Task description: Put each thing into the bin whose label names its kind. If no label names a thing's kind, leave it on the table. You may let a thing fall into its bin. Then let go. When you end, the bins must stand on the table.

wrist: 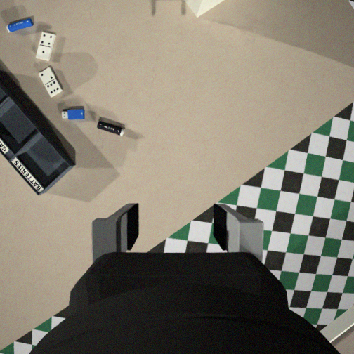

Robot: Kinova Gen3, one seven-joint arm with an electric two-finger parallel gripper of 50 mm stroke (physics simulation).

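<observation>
My gripper (175, 219) is open, with nothing between its fingers, above the table at the edge of a checkered area. A black battery (110, 127) lies up and left of it. A blue USB stick (73, 113) lies just left of the battery. Two white dominoes (50, 82) (46, 46) lie further up. A blue battery-like cylinder (20, 24) lies at the top left. A dark bin block (62, 165) stands at the left edge; one label reads "BATTERIES", and another is cut off, showing "GA". The rest of the block is out of view.
A green, white and black checkered mat (314, 165) covers the right side and runs under the gripper. Part of a pale object (201, 6) shows at the top edge, beside a thin grey-brown bracket shape. A pale strip (341, 327) shows at the lower right.
</observation>
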